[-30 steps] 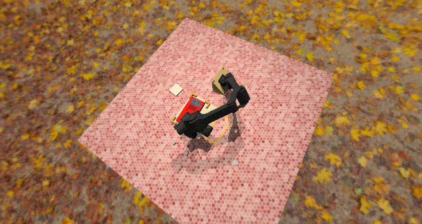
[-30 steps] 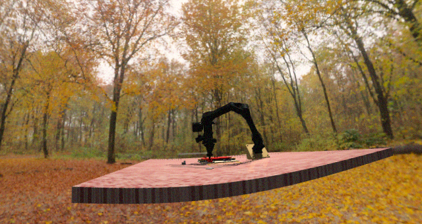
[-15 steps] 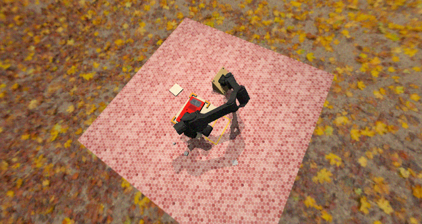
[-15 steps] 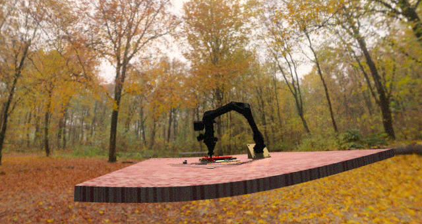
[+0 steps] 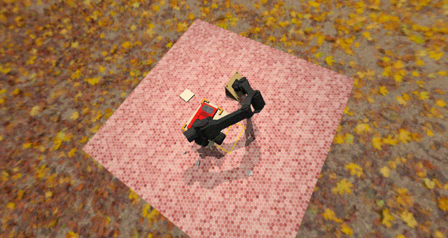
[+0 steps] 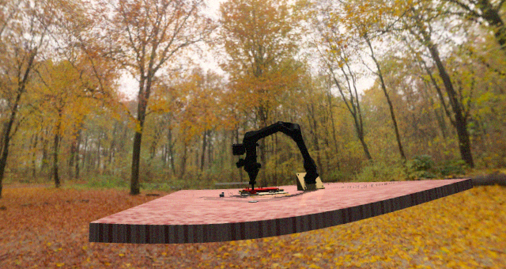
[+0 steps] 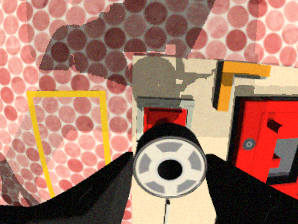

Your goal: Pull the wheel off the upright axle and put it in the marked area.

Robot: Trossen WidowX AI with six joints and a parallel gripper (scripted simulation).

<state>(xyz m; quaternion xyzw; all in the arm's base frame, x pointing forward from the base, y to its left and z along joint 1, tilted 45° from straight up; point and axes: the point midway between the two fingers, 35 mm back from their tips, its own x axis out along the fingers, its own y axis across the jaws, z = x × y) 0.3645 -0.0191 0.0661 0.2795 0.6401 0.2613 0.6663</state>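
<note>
Right now my gripper tip is 3 cm above the black upright axle. From my gripper tip the other things lie so: cream square tile 16 cm behind, 31 cm to the right, 6 cm below; then wheel right at my gripper tip.
</note>
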